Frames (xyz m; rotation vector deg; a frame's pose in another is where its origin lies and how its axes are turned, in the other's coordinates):
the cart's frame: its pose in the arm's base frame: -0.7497 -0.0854 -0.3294 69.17 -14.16 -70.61
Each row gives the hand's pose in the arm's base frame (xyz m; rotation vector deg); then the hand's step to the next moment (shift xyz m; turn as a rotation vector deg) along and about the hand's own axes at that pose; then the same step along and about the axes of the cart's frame.
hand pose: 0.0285 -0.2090 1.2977 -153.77 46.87 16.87
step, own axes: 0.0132 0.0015 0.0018 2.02 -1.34 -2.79
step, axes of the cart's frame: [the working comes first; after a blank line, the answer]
step, axes of the arm's base frame: 0.0097 -0.0072 -0.0058 2.70 -0.97 2.34

0.0122 0.0021 -0.0053 0.83 3.58 -0.41
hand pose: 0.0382 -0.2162 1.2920 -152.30 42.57 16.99
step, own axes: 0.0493 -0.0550 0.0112 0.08 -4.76 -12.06
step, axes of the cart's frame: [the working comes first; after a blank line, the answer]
step, axes of the arm's base frame: 0.0696 0.0256 -0.0089 3.84 -1.05 12.34

0.0102 0.0296 -0.0678 -3.00 12.26 2.97
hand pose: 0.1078 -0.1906 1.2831 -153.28 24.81 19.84
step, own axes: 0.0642 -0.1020 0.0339 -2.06 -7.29 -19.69
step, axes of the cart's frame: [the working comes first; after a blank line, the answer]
step, axes of the arm's base frame: 0.0887 0.0873 -0.0135 4.08 -1.59 20.64

-0.0303 0.0279 -0.1182 -6.07 19.12 6.54
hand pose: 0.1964 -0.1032 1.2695 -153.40 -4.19 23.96
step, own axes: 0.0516 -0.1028 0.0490 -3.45 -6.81 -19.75
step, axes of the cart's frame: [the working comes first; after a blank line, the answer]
step, axes of the arm's base frame: 0.0358 0.1190 -0.0135 2.77 -2.21 20.88

-0.0768 -0.0076 -0.0984 -6.18 18.64 7.92
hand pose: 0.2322 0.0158 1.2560 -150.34 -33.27 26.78
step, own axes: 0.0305 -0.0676 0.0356 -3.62 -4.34 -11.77
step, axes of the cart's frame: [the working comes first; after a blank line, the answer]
step, axes of the arm's base frame: -0.0100 0.0814 -0.0067 0.22 -1.80 12.93

-0.0670 -0.0232 -0.0416 -4.06 10.74 6.22
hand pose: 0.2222 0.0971 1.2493 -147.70 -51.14 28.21
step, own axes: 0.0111 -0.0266 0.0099 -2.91 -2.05 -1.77
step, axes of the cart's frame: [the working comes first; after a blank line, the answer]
step, axes of the arm's base frame: -0.0098 0.0288 0.0010 -2.43 -0.77 3.05

-0.0277 -0.0092 -0.0089 -1.65 1.14 3.43
